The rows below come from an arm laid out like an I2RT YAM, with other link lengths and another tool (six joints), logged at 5 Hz.
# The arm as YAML. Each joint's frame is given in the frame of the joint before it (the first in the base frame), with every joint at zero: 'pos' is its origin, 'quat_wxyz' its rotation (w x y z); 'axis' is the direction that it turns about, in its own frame. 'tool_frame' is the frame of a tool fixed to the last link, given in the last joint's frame.
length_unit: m
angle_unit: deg
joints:
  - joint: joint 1
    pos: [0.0, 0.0, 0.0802]
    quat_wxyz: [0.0, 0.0, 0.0, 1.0]
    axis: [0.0, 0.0, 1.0]
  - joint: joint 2
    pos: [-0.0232, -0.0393, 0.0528]
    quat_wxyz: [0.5, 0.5, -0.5, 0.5]
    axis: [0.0, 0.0, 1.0]
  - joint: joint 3
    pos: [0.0, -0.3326, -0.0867]
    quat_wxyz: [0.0, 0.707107, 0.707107, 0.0]
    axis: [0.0, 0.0, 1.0]
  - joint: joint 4
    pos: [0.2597, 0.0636, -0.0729]
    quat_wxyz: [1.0, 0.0, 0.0, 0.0]
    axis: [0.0, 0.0, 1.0]
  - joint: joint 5
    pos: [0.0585, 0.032, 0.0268]
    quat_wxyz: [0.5, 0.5, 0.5, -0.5]
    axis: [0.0, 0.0, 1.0]
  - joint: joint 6
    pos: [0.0, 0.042, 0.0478]
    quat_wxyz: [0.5, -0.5, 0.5, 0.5]
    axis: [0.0, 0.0, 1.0]
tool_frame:
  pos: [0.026, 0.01, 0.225]
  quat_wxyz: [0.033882, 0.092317, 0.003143, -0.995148]
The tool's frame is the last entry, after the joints.
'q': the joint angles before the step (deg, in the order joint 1, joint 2, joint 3, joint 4, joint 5, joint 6). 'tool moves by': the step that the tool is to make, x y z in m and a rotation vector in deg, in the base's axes. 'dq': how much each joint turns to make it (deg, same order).
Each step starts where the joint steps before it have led.
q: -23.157 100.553 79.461 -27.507 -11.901 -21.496
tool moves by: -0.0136 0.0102 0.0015 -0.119 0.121 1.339
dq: 0.001 -2.555 -2.636 -0.225 -0.764 -1.135
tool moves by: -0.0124 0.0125 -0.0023 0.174 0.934 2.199
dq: -0.001 -1.695 -1.613 -1.437 -1.269 -1.859
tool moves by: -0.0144 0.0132 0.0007 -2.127 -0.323 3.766
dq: -0.003 -2.980 -3.470 0.577 -1.007 -4.199
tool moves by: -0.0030 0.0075 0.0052 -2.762 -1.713 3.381
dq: 0.068 -1.849 -2.341 2.132 -0.741 -3.867
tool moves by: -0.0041 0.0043 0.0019 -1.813 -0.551 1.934
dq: 0.053 -1.191 -1.304 0.661 -0.169 -2.463
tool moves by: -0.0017 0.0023 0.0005 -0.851 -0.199 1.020
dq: 0.029 -0.464 -0.533 0.240 -0.141 -1.256
